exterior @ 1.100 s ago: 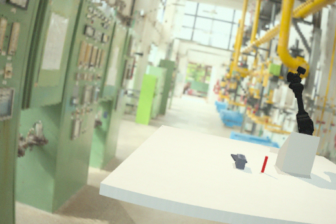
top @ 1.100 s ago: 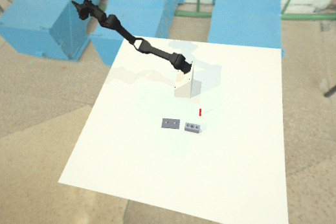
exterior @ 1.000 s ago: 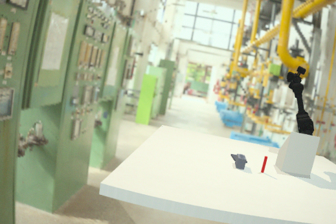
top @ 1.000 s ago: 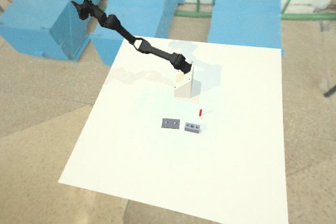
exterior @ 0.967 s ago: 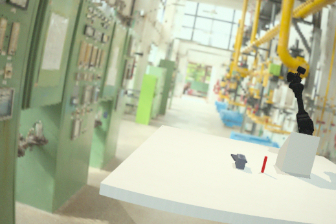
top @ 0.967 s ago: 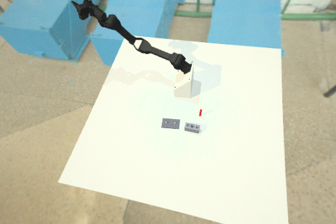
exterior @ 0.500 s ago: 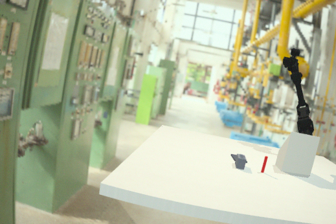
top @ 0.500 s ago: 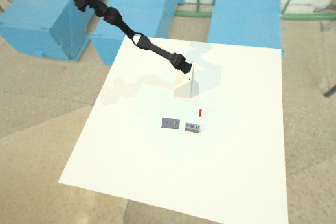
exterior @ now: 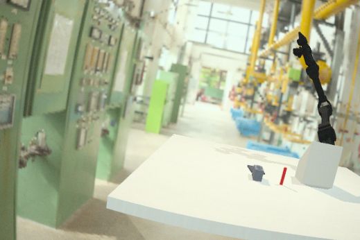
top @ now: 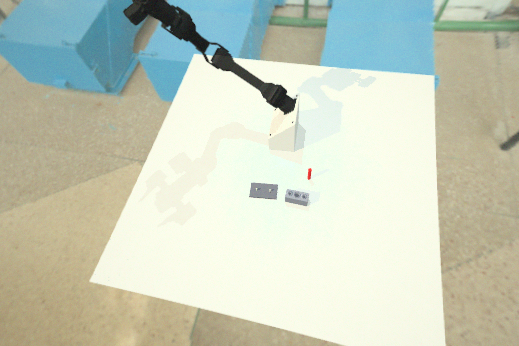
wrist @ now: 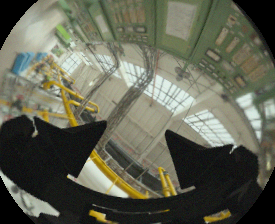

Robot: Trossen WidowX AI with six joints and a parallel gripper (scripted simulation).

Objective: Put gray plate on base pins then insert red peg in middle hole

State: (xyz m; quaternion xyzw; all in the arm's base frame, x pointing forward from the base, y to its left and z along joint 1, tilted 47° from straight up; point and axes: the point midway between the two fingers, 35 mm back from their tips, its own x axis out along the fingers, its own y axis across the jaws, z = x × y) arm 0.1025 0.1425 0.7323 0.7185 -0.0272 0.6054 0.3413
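My gripper tip is now 190 mm short of the gray plate, 550 mm to the right of it and 770 mm above it. Round my gripper tip: dark base 180 mm ahead, 400 mm to the left, 800 mm below; red peg 70 mm ahead, 580 mm to the left, 760 mm below.
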